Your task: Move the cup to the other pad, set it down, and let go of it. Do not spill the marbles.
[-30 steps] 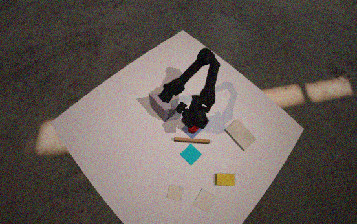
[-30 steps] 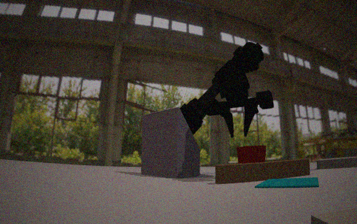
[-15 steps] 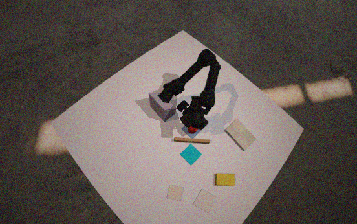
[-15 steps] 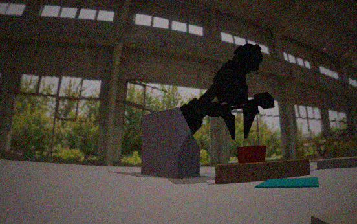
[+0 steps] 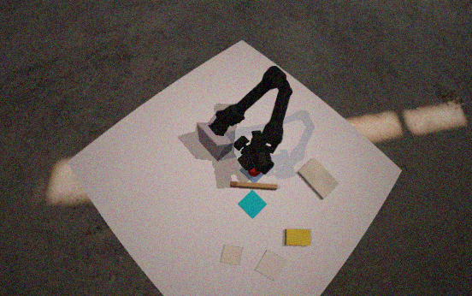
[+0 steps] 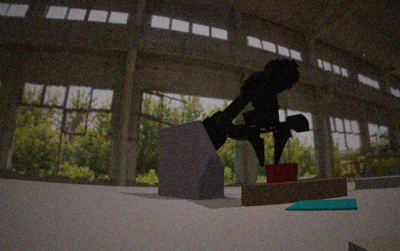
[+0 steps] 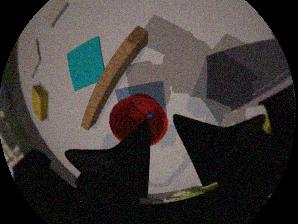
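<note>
The red cup is 3 cm below my gripper tip and 3 cm ahead of it. Also, from my gripper tip: teal pad 15 cm ahead, 10 cm to the right, 8 cm below; then brown bar 9 cm ahead, 6 cm below, 4 cm to the right; then blue pad 8 cm below, 3 cm ahead, 1 cm to the left.
</note>
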